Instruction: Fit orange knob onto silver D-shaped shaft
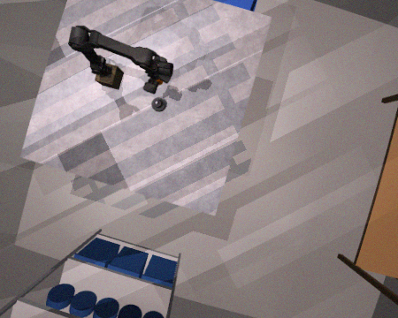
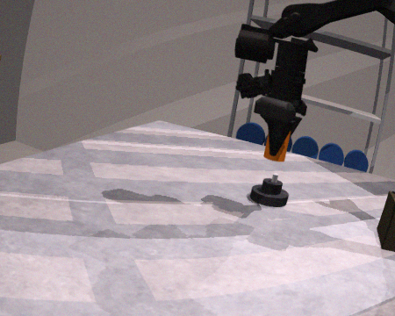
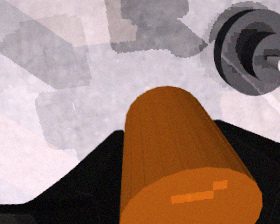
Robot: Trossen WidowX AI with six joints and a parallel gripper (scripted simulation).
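Right now my gripper tip is 2 cm past the round pedestal, 11 cm to the left of it and 9 cm above it. Also, from my gripper tip: orange knob 3 cm above.
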